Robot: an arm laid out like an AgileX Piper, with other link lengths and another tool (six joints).
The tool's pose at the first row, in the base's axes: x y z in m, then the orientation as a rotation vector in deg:
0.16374 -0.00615 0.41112 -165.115 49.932 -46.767
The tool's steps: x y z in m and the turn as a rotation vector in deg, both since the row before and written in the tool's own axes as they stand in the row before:
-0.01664 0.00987 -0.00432 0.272 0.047 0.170
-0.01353 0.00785 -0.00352 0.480 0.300 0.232
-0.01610 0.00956 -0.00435 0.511 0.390 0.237
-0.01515 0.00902 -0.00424 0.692 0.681 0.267
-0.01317 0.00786 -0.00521 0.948 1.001 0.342
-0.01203 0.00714 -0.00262 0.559 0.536 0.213
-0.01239 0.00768 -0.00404 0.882 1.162 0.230
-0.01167 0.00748 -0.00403 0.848 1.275 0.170
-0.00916 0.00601 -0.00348 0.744 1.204 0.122
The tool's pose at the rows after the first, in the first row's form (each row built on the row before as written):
0.14482 -0.00525 0.40526 -164.760 49.989 -46.877
0.12954 -0.00434 0.40048 -164.146 50.017 -47.403
0.11122 -0.00339 0.39473 -163.485 50.039 -48.066
0.09396 -0.00246 0.38926 -162.596 50.009 -49.191
0.07823 -0.00147 0.38554 -161.370 49.938 -50.820
0.06513 -0.00073 0.38003 -160.644 49.901 -51.690
0.05081 -0.00008 0.37520 -159.494 49.739 -53.530
0.03719 0.00036 0.37043 -158.368 49.531 -55.521
0.02635 0.00062 0.36662 -157.359 49.319 -57.381

